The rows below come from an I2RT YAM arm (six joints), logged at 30 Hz.
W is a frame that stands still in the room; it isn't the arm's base.
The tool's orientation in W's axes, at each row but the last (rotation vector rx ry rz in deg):
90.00 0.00 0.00
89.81 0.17 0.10
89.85 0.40 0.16
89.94 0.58 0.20
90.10 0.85 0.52
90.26 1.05 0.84
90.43 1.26 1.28
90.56 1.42 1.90
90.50 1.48 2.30
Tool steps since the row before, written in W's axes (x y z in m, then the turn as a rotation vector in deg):
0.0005 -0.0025 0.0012 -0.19 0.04 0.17
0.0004 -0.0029 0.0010 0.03 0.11 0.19
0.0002 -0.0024 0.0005 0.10 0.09 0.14
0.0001 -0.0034 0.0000 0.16 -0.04 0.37
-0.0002 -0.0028 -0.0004 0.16 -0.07 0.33
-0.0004 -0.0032 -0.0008 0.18 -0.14 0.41
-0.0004 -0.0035 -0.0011 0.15 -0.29 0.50
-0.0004 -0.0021 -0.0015 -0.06 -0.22 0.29
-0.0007 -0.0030 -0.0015 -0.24 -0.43 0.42
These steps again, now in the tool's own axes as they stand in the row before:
0.0005 0.0012 0.0025 -0.19 0.17 -0.04
0.0004 0.0010 0.0029 0.03 0.19 -0.11
0.0002 0.0005 0.0024 0.10 0.14 -0.09
0.0001 0.0000 0.0034 0.16 0.37 0.04
-0.0002 -0.0004 0.0028 0.16 0.33 0.07
-0.0005 -0.0008 0.0032 0.18 0.41 0.14
-0.0005 -0.0011 0.0035 0.14 0.50 0.29
-0.0005 -0.0015 0.0021 -0.07 0.29 0.21
-0.0008 -0.0015 0.0030 -0.25 0.43 0.42

